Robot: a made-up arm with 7 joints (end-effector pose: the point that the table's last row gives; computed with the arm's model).
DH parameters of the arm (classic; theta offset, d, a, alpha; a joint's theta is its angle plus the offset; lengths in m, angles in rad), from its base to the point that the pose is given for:
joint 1: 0 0.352 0 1.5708
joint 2: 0 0.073 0 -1.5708
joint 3: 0 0.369 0.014 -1.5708
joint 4: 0 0.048 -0.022 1.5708
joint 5: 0 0.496 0 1.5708
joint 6: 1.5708 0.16 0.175 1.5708
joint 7: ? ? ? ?
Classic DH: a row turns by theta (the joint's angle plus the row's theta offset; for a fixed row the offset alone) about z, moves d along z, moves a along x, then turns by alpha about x.
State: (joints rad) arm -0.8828 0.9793 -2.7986 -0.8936 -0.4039 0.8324 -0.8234
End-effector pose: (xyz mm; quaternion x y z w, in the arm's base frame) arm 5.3 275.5 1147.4 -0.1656 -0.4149 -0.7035 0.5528
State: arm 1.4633 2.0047 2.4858 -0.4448 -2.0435 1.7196 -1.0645
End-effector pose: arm 380.1 -771.8 68.1 0.2992 0.7139 -0.5117 0.3727
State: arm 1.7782 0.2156 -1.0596 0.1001 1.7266 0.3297 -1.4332
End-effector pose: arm 258.0 -26.5 1379.7 0.1972 -0.4641 -0.7584 0.4131
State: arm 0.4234 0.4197 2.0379 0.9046 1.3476 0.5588 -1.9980
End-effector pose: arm -638.7 251.8 885.5 0.5254 -0.5840 -0.2499 0.5661
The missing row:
joint 7: 0 0.024 0 0
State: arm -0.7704 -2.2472 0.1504 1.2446 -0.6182 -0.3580 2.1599
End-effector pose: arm -11.3 -142.5 -527.7 0.2885 -0.3916 -0.5642 0.6671
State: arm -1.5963 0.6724 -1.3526 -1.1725 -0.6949 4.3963 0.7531
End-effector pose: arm 266.2 521.1 608.3 -0.5273 -0.5822 0.6140 0.0779
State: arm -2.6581 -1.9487 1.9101 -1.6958 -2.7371 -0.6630 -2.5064
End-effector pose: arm -366.5 557.3 267.4 -0.2260 0.5983 -0.5340 0.5530
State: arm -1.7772 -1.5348 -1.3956 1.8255 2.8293 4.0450 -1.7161
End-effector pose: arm -486.6 -279.6 62.4 -0.5746 -0.0622 -0.8116 0.0858
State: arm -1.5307 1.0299 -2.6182 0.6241 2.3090 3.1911 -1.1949
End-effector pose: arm -364.6 562.5 492.0 -0.9803 0.0225 -0.1927 0.0374
